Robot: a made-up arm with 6 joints.
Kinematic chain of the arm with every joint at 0, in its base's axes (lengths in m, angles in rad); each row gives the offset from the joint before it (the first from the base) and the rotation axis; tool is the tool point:
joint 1: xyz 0 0 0.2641 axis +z
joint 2: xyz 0 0 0 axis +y
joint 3: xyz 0 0 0.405 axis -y
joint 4: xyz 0 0 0 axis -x
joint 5: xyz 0.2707 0 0 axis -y
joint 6: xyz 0 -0.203 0 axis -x
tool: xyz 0 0 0
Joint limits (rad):
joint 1: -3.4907..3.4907
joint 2: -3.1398..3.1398
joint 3: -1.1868..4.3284
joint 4: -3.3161..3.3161
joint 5: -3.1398..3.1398
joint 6: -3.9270..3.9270
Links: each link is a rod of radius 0.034 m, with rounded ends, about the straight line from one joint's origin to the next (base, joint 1, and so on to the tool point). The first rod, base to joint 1, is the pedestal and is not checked.
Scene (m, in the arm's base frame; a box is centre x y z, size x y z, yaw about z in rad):
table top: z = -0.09
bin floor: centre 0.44 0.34 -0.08 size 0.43 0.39 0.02 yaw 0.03
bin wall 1: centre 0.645 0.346 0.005 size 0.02 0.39 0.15 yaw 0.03
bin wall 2: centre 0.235 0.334 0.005 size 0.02 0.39 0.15 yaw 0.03
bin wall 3: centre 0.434 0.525 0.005 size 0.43 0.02 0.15 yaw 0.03
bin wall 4: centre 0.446 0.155 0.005 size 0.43 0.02 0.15 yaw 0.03
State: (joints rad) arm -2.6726 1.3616 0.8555 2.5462 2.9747 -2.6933
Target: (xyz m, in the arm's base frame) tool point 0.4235 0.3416 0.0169
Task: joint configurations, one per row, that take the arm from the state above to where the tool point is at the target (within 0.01 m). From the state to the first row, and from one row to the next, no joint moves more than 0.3 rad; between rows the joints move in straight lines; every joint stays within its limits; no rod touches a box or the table.
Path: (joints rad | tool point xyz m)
1: -2.6371 1.0813 0.9937 2.4884 2.9747 -2.6933 | -0.4805 -0.4495 0.5537
2: -2.6017 0.8009 1.1318 2.4306 2.9747 -2.6933 | -0.3530 -0.3909 0.7592
3: -2.5662 0.5206 1.2700 2.3727 2.9747 -2.6933 | -0.1752 -0.2875 0.9032
4: -2.5308 0.2403 1.4082 2.3149 2.9747 -2.6933 | 0.0255 -0.1500 0.9650
5: -2.4953 -0.0400 1.5463 2.2571 2.9747 -2.6933 | 0.2191 0.0041 0.9370
6: -2.4598 -0.3204 1.6845 2.1993 2.9747 -2.6933 | 0.3783 0.1533 0.8250
7: -2.4244 -0.6007 1.8226 2.1415 2.9747 -2.6933 | 0.4829 0.2757 0.6477
8: -2.3889 -0.8810 1.9608 2.0836 2.9747 -2.6933 | 0.5230 0.3534 0.4328
9: -2.3535 -1.1613 2.0990 2.0258 2.9747 -2.6933 | 0.4996 0.3758 0.2122
10: -2.3180 -1.4417 2.2371 1.9680 2.9747 -2.6933 | 0.4235 0.3416 0.0169

